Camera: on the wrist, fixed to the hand. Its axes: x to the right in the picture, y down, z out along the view.
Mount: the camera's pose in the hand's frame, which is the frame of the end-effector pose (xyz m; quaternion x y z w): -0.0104 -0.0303 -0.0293 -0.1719 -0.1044 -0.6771 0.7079
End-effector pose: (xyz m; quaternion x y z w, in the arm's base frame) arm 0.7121 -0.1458 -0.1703 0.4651 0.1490 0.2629 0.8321
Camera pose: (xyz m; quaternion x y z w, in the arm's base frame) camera 0.6982 -0.1444 -0.2114 0.1128 0.2883 -0.4002 0.8625
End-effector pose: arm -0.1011 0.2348 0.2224 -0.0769 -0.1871 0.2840 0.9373
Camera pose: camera -0.0823 0.2028 0.1999 -0.0592 -0.3312 -0.4577 0.8230
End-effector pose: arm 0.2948 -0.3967 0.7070 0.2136 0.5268 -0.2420 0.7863
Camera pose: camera 0.2518 -0.4018 0.7039 -0.3659 0.4771 -0.6355 0.4845
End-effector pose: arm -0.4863 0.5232 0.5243 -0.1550 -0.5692 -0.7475 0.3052
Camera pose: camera -0.4941 0.5034 0.4865 -0.1452 0.4113 0.8175 0.3762
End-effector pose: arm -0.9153 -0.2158 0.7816 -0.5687 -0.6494 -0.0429 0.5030
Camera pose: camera -0.9229 -0.2520 0.8043 -0.0538 -0.8899 -0.4232 0.1615
